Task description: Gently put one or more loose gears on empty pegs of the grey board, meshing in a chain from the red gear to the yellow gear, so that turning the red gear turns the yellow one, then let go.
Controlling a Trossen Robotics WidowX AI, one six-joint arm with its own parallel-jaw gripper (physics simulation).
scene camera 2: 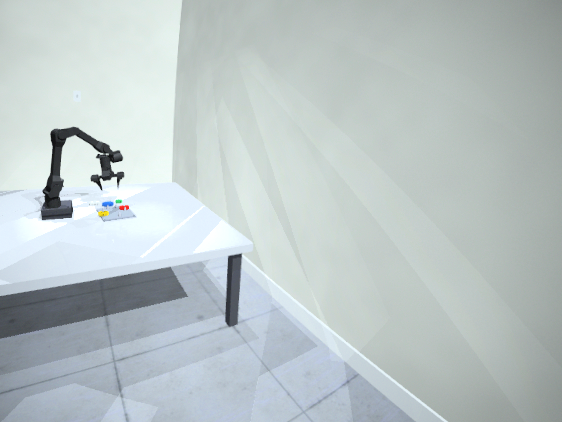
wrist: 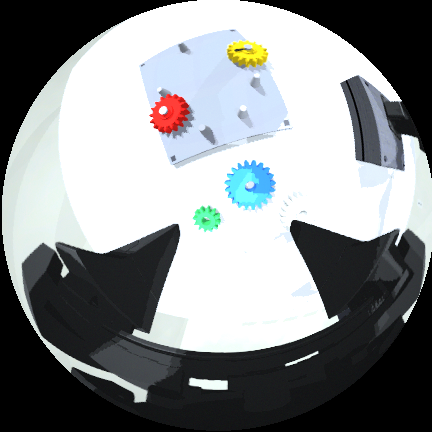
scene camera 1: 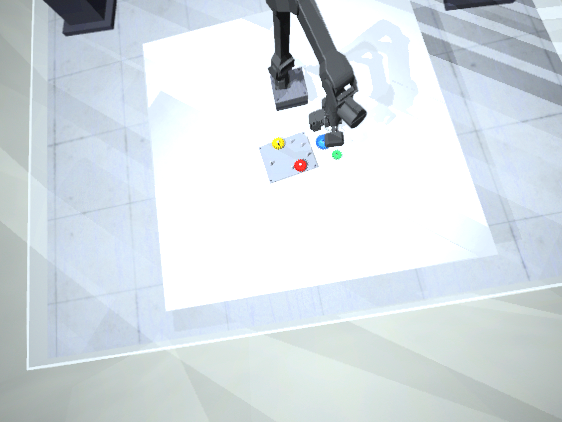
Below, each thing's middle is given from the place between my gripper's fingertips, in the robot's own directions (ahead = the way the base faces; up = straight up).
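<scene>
Blue gear (wrist: 262,184): my hand 10 mm to the left of it, 20 mm past it, 80 mm above it. White gear (wrist: 302,205): from my hand 20 mm to the left, 100 mm behind, 80 mm below. Red gear (wrist: 176,105): from my hand 120 mm to the right, 80 mm ahead, 70 mm below. Grey board (scene camera 1: 283,158): from my hand 170 mm to the right, 40 mm ahead, 90 mm below.
</scene>
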